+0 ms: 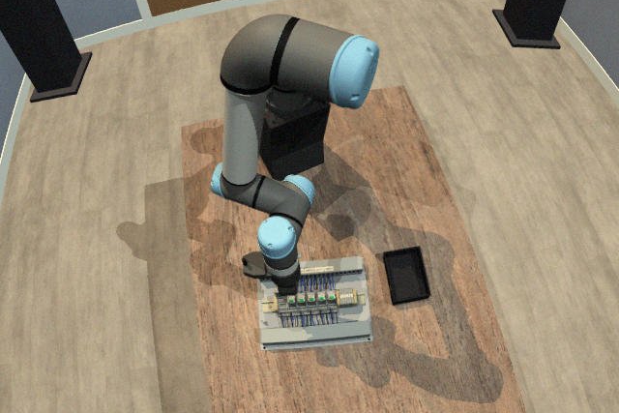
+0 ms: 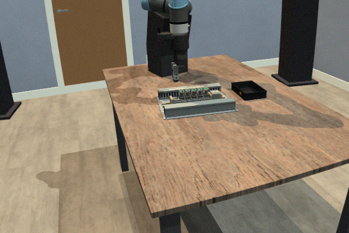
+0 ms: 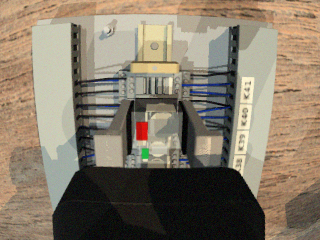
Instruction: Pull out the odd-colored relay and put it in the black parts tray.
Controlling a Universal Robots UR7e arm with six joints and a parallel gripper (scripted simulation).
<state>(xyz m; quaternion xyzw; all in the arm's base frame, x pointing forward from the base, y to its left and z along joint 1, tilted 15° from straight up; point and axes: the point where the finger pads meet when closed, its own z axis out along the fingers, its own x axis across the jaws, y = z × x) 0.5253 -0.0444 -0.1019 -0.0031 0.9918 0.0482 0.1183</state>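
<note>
The black parts tray lies 36 cm to the left of my hand, 13 cm below it and 6 cm behind it. Also, from my hand: grey relay panel 12 cm below, 8 cm to the left.
</note>
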